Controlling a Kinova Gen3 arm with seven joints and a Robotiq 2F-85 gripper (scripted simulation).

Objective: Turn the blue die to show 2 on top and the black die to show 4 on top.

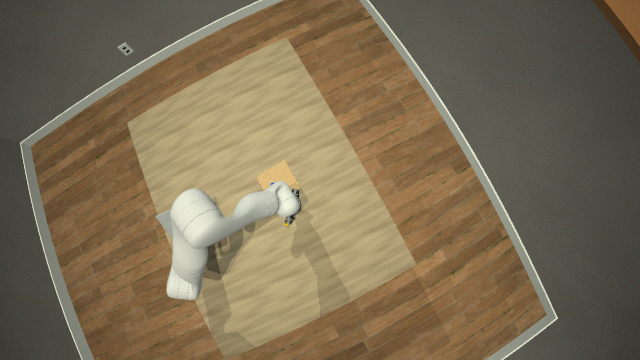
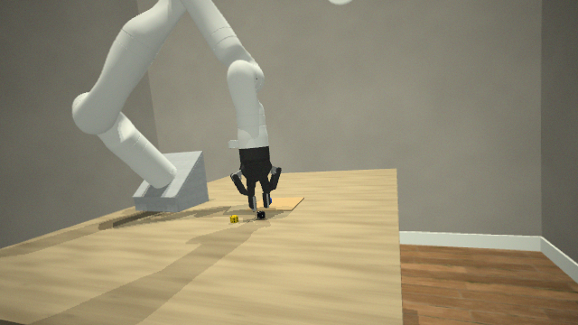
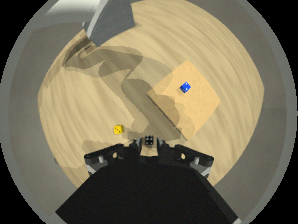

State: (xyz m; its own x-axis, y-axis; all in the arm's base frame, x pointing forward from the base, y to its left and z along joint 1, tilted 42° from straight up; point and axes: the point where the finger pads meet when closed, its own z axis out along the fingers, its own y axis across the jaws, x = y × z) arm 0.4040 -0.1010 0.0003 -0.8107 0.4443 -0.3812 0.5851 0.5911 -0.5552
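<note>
My hand is 30 mm above the black die. Also, from my hand: tan mat: 20 mm behind, 130 mm to the left, 40 mm below; then yellow die: 50 mm behind, 40 mm to the right, 30 mm below; then blue die: 50 mm behind, 130 mm to the left, 30 mm below.
</note>
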